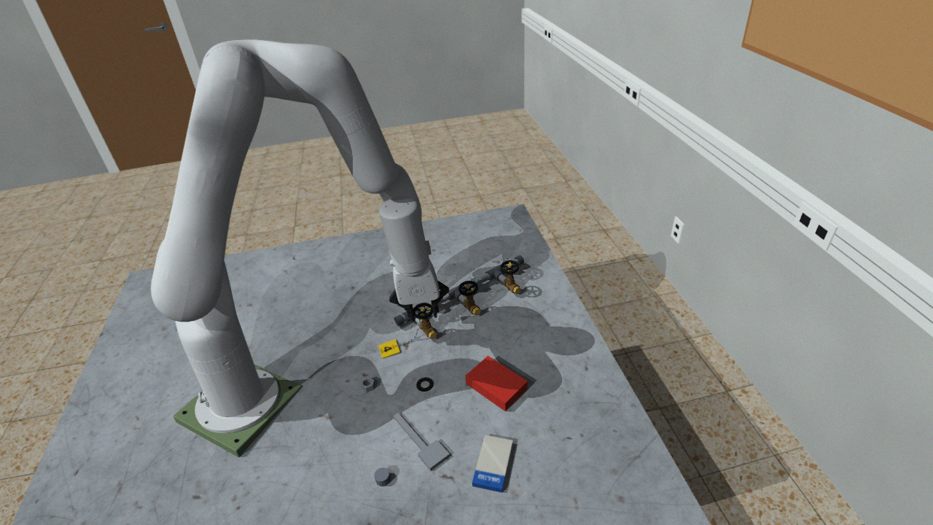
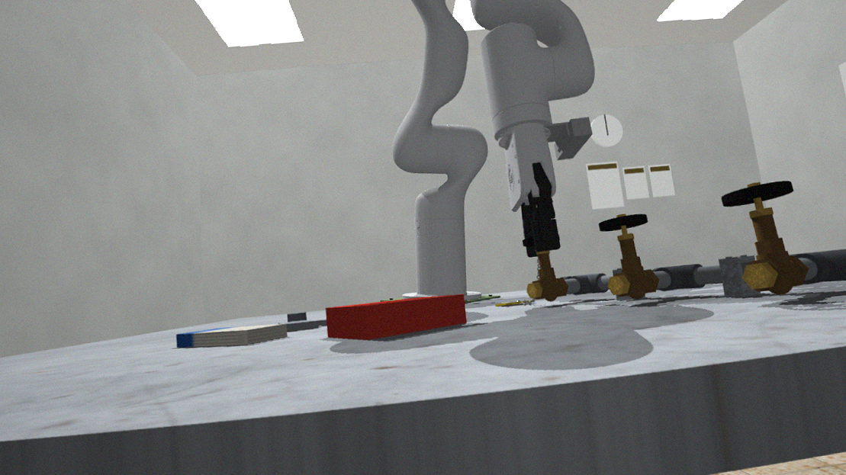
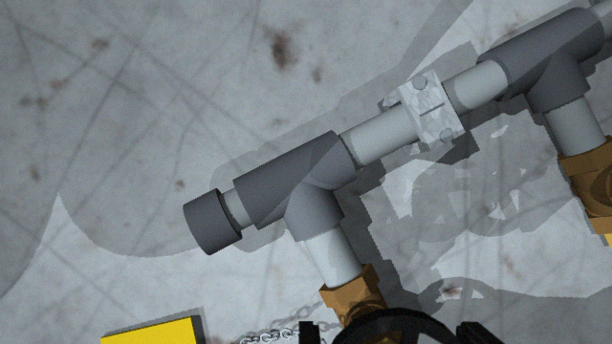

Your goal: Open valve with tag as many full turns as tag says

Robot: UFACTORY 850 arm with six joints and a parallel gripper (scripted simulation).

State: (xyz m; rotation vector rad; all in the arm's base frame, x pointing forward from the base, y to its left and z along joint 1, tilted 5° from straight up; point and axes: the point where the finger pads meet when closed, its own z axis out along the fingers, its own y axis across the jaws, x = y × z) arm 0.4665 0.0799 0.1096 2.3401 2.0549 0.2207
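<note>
My hand is 9 cm past the yellow tag, 2 cm to the left of it and 9 cm above it. From my hand the other things lie so: black washer: 4 cm behind, 16 cm to the right, 9 cm below; red block: 13 cm ahead, 21 cm to the right, 8 cm below; grey nut: 17 cm behind, 12 cm to the right, 8 cm below.
</note>
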